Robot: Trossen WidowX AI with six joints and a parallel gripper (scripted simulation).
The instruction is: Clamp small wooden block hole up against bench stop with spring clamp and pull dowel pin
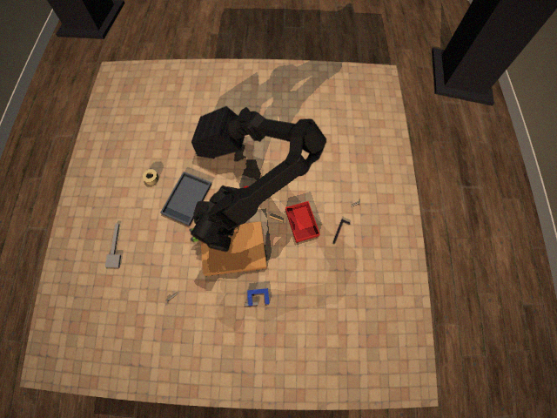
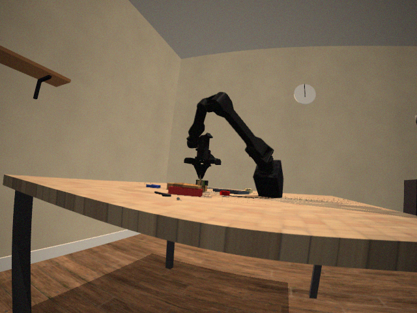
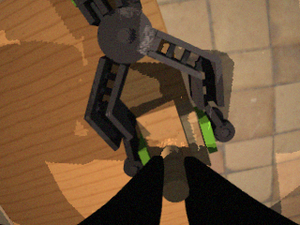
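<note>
Now: the dowel pin 40 mm below my hand. From my hand the other things lie so: small wooden block: 60 mm below; then wooden board: 80 mm below, 60 mm ahead, 20 mm to the left; then red knob: 150 mm behind, 90 mm below, 20 mm to the left.
</note>
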